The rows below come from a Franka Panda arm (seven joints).
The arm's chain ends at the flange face. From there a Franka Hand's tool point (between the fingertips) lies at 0.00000 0.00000 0.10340 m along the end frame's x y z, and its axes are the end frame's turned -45 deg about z.
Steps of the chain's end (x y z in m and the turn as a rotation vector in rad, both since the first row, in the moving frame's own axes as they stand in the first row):
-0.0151, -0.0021, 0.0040, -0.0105, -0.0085, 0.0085
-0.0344, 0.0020, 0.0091, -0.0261, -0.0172, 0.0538
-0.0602, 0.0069, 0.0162, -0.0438, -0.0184, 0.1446
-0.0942, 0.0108, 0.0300, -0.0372, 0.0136, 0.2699
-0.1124, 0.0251, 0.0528, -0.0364, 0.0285, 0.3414
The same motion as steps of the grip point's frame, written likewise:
-0.0106, -0.0120, 0.0040, -0.0014, -0.0134, 0.0085
-0.0289, -0.0223, 0.0090, -0.0063, -0.0306, 0.0538
-0.0521, -0.0362, 0.0161, -0.0180, -0.0440, 0.1446
-0.0764, -0.0555, 0.0299, -0.0359, -0.0167, 0.2699
-0.0986, -0.0572, 0.0527, -0.0459, -0.0056, 0.3414

